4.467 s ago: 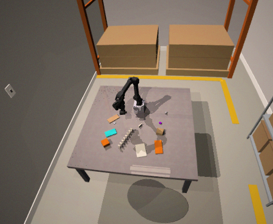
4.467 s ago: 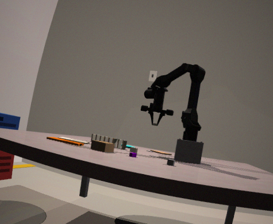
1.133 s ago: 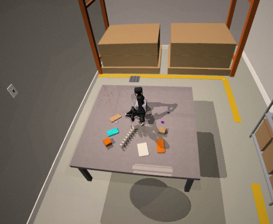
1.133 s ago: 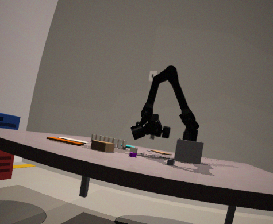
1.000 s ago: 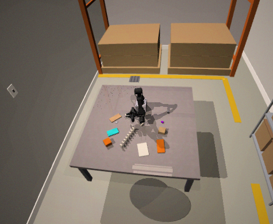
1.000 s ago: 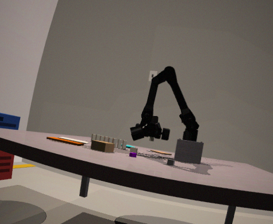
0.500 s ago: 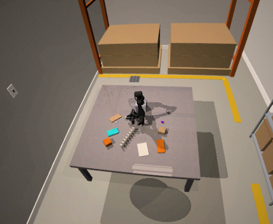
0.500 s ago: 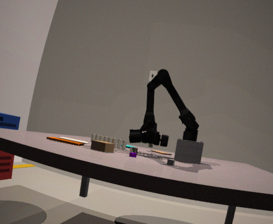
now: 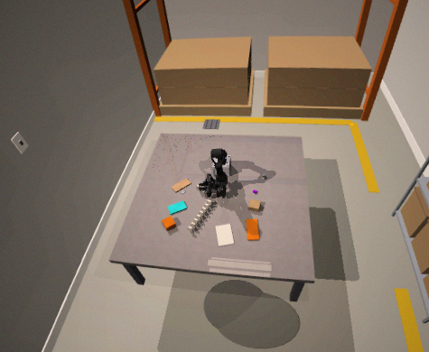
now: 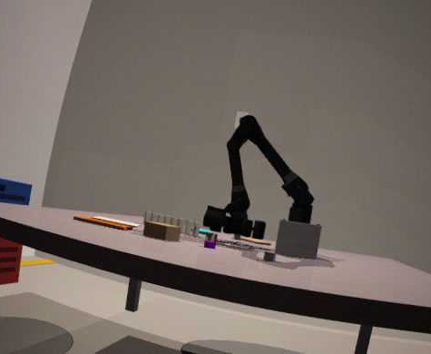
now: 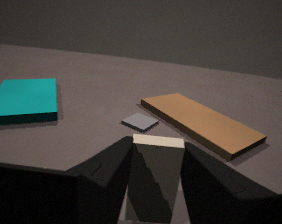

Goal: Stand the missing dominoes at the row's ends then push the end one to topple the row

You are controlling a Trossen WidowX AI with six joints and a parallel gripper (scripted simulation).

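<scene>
My gripper tip is now 15 cm to the left of the tan card, 5 cm above it and 3 cm past it. The rest, counted from my gripper tip: orange block: 33 cm ahead, 12 cm to the right, 3 cm below; then small purple piece: 42 cm to the left, 6 cm behind, 4 cm below; then cyan block: 19 cm ahead, 11 cm to the right, 4 cm below.
</scene>
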